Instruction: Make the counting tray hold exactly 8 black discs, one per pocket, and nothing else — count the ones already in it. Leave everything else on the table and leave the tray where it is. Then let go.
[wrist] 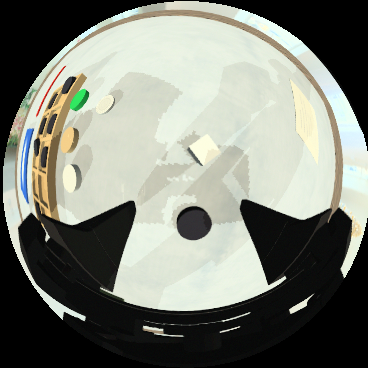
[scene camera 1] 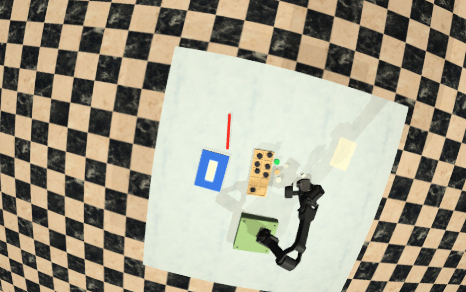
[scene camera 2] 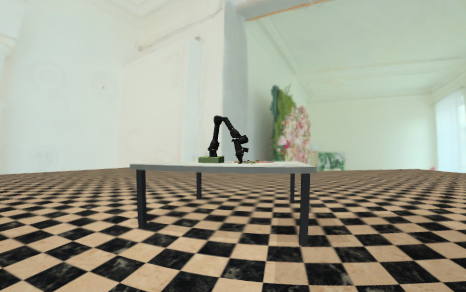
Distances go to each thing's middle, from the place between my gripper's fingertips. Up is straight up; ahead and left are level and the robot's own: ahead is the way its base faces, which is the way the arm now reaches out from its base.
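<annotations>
There's a tan counting tray (scene camera 1: 257,181), and my hand is 3 cm past it and 22 cm to the right of it.
</annotations>
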